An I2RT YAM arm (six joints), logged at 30 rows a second.
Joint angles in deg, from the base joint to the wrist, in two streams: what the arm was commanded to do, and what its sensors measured. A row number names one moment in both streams.
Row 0, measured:
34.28, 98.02, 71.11, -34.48, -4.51, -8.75
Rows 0 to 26, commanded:
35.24, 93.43, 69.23, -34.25, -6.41, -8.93
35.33, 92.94, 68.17, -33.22, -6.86, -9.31
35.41, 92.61, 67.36, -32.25, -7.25, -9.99
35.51, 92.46, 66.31, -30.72, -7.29, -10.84
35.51, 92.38, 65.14, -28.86, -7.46, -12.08
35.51, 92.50, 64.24, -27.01, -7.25, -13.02
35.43, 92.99, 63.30, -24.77, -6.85, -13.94
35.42, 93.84, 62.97, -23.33, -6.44, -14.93
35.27, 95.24, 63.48, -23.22, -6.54, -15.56
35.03, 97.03, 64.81, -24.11, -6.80, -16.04
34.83, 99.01, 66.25, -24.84, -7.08, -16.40
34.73, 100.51, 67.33, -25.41, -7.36, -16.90
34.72, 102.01, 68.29, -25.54, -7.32, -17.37
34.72, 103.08, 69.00, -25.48, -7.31, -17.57
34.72, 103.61, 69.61, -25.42, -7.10, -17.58
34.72, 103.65, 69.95, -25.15, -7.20, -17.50
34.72, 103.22, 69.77, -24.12, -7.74, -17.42
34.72, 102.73, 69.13, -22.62, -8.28, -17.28
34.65, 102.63, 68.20, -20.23, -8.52, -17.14
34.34, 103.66, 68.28, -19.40, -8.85, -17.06
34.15, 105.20, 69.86, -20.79, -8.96, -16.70
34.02, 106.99, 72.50, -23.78, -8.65, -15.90
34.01, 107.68, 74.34, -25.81, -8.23, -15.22
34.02, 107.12, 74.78, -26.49, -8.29, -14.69
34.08, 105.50, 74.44, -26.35, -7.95, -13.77
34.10, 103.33, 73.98, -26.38, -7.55, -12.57
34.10, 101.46, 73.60, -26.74, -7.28, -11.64
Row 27, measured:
33.91, 104.55, 72.82, -26.39, -6.76, -14.57
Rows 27 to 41, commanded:
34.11, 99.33, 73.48, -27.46, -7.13, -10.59
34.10, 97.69, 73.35, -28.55, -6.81, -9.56
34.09, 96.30, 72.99, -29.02, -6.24, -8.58
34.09, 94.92, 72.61, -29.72, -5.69, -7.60
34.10, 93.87, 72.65, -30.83, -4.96, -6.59
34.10, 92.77, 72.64, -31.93, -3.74, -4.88
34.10, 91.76, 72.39, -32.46, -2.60, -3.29
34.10, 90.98, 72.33, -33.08, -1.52, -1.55
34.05, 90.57, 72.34, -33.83, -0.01, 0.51
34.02, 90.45, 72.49, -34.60, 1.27, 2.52
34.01, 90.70, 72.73, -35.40, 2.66, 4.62
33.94, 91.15, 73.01, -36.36, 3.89, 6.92
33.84, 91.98, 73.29, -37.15, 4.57, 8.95
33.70, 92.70, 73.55, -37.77, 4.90, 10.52
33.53, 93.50, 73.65, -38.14, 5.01, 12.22
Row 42, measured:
33.89, 91.85, 72.95, -33.65, 1.28, 4.23
